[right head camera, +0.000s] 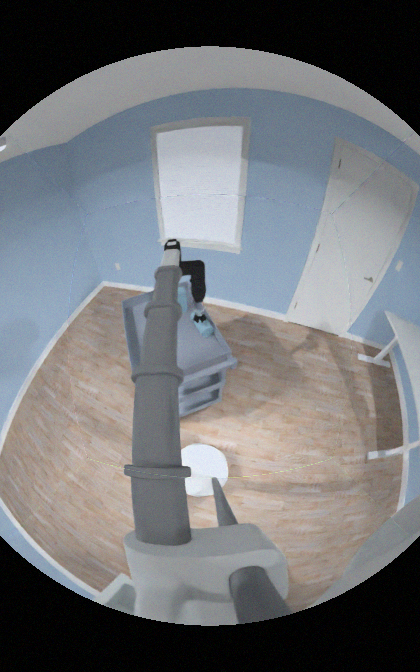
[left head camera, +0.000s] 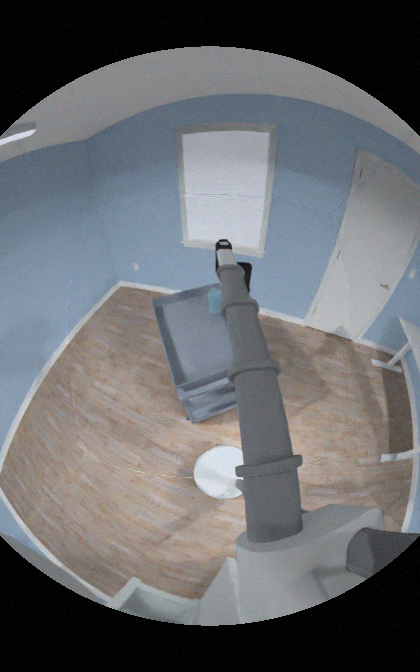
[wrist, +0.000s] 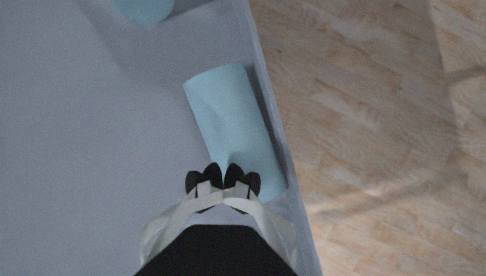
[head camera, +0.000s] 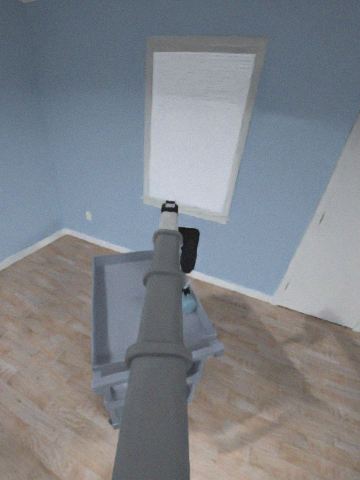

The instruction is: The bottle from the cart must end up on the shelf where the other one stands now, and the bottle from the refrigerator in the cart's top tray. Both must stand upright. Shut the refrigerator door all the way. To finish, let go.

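Observation:
A light-blue bottle lies on its side in the cart's top tray, along the right wall; its neck cannot be made out. A second light-blue bottle appears upright near the tray's back end, partly behind the arm in the right head view. My gripper is shut, its tips together over the lower left edge of the lying bottle in the wrist view. I cannot tell whether they touch it. The refrigerator and shelf are not recognisable.
The extended arm reaches over the cart. A round white object stands before the cart. A white table is at the right. A window and a closed door are in the walls beyond.

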